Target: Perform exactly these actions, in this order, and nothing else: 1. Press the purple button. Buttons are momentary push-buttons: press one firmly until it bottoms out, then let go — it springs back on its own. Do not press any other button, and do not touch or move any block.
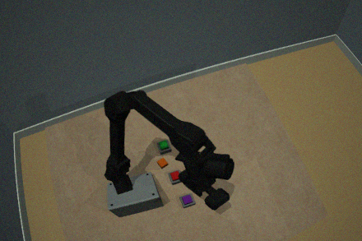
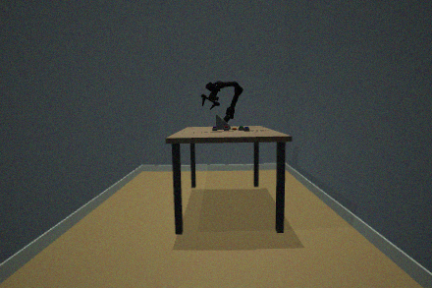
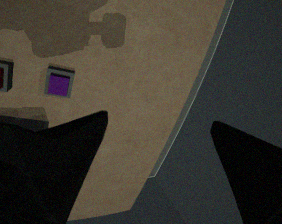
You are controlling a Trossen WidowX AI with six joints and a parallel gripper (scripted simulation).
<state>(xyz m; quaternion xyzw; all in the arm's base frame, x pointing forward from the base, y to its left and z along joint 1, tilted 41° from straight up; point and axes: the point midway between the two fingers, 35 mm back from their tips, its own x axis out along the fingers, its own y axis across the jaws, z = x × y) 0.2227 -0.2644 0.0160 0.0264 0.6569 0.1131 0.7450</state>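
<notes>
My gripper tip is now 180 mm above the purple button, 80 mm to the right of it and 40 mm past it. Round my gripper tip: orange block: 280 mm to the left, 210 mm below, 50 mm behind; green button: 340 mm to the left, 180 mm below, 20 mm behind; red button: 190 mm to the left, 180 mm below, 30 mm behind.
</notes>
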